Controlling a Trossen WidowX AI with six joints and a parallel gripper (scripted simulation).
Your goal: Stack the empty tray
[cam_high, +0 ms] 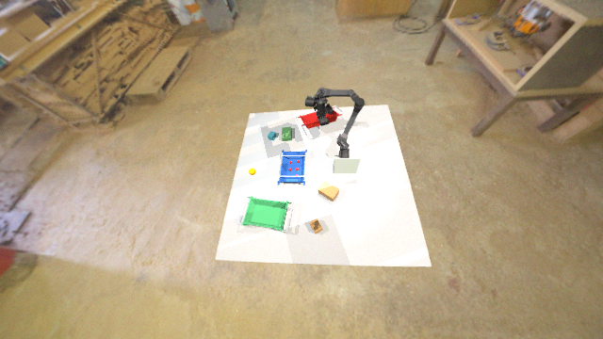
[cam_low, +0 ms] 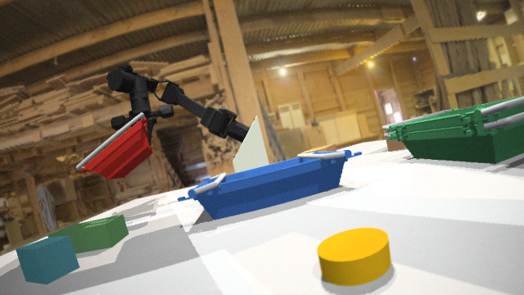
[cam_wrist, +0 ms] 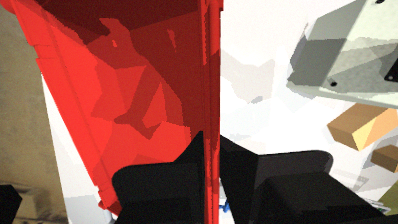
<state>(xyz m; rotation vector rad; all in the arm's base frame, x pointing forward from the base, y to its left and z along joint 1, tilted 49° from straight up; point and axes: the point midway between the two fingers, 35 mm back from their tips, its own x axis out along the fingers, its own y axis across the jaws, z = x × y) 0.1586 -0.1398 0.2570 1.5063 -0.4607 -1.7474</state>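
The red tray lies 80 mm to the right of my gripper tip and 30 mm ahead of it. Round my gripper tip: tan block (480 mm to the left, 150 mm below, 50 mm behind); then teal cube (430 mm ahead, 160 mm below, 20 mm to the right); then green block (300 mm ahead, 160 mm below, 40 mm to the right).
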